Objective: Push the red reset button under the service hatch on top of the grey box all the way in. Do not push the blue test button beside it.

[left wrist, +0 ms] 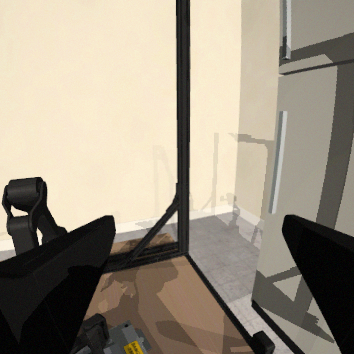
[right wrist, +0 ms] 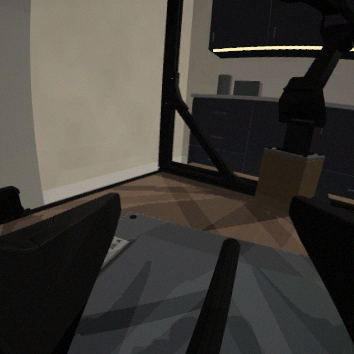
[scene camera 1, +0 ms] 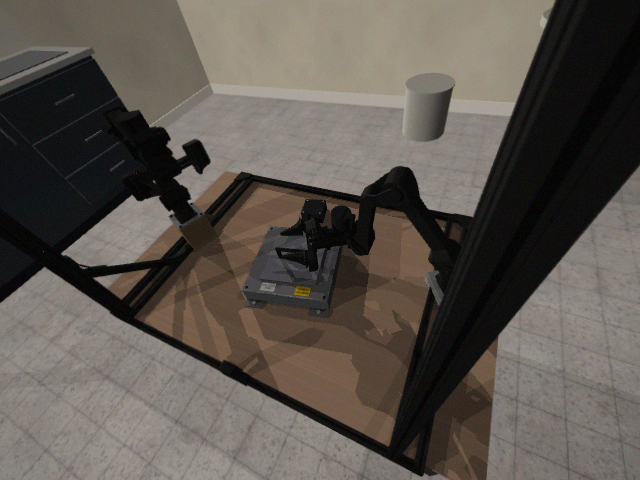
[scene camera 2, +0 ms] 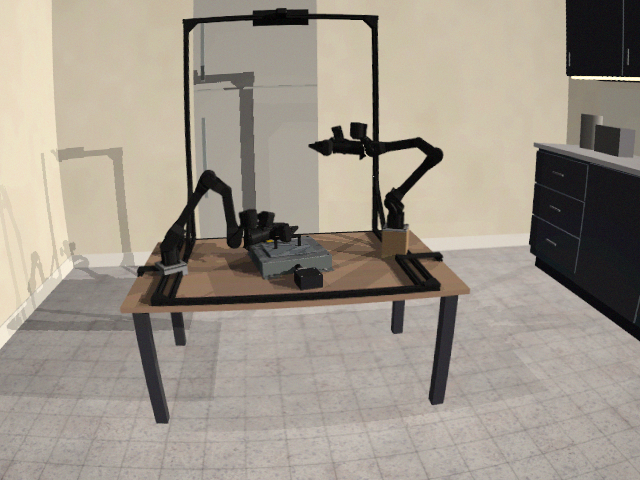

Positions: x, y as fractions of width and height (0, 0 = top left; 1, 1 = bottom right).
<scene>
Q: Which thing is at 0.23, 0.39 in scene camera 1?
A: My left gripper.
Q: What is my left gripper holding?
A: Nothing.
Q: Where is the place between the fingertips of my left gripper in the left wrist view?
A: At 0.56, 0.63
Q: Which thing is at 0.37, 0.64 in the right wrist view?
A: A grey box.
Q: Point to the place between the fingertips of my right gripper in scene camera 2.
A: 0.46, 0.47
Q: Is my left gripper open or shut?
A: Open.
</scene>
